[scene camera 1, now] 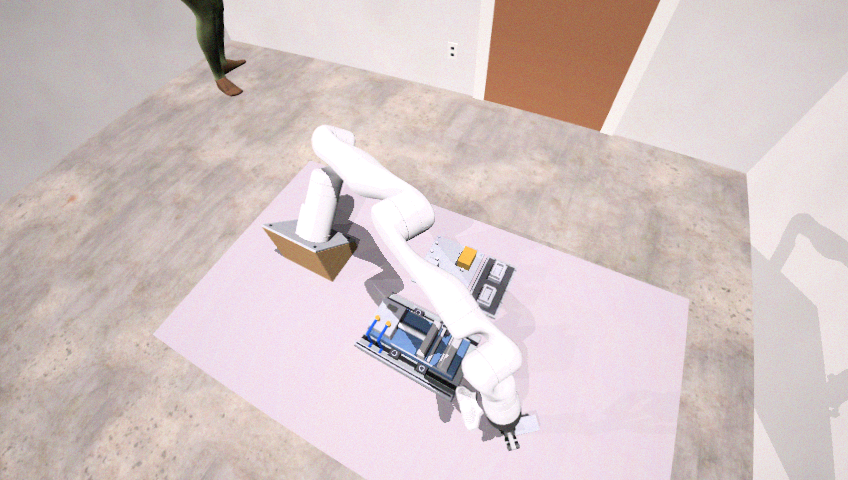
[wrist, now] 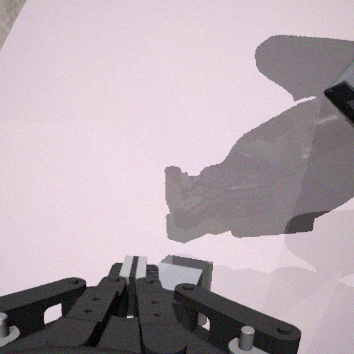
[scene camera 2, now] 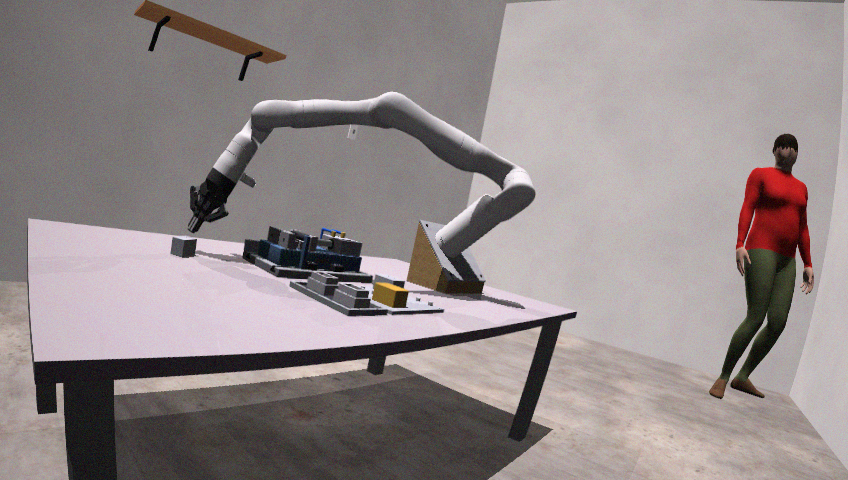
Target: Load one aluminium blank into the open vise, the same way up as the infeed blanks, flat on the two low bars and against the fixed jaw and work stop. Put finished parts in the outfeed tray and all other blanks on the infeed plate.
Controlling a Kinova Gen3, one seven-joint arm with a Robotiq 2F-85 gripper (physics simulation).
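Note:
My gripper is shut, with its fingertips together and nothing between them. It hangs above the table beside a grey aluminium blank. The blank stands alone on the table; in the wrist view the right finger partly hides it. The blue and grey vise stands between the gripper and the arm's base; the arm hides part of it in scene camera 1. The infeed plate carries an orange block. Another grey blank shows behind that block.
The dark outfeed tray holds two stepped finished parts beside the infeed plate. The arm's wedge base stands past the vise. A person stands away from the table.

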